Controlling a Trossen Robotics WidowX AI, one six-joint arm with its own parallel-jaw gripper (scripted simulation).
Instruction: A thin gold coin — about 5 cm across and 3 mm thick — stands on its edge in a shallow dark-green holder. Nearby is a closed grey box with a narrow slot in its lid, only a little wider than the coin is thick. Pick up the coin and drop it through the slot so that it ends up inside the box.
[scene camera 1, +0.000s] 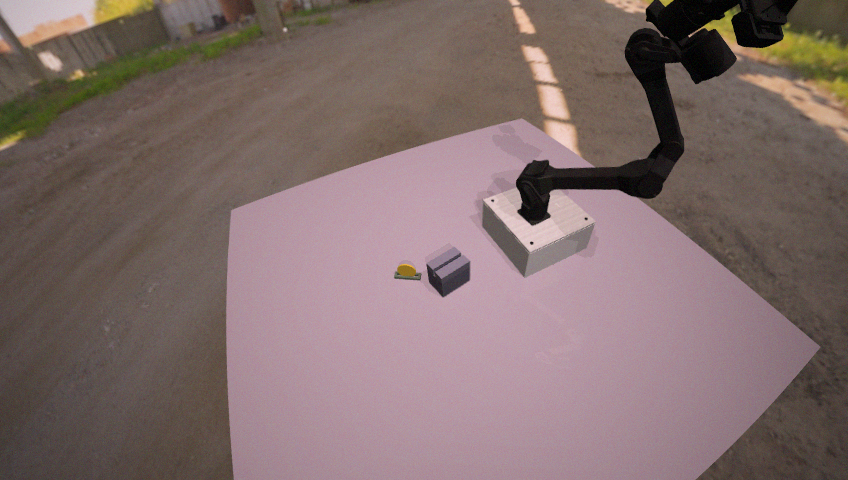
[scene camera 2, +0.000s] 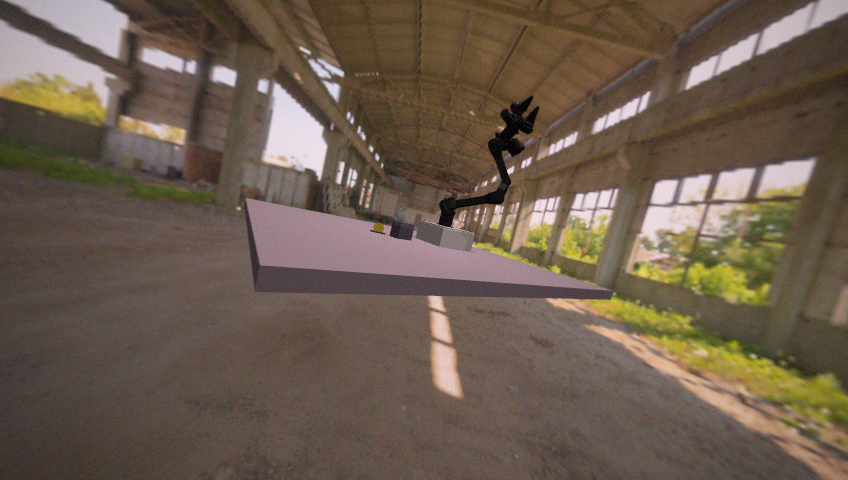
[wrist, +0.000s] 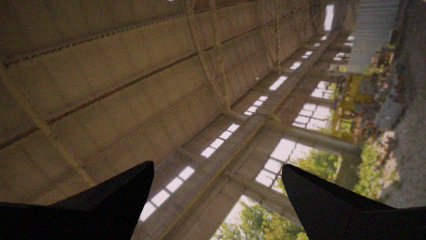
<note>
My gripper (scene camera 2: 535, 101) is open, holding nothing.
My gripper is seen too in the wrist view (wrist: 219, 169).
</note>
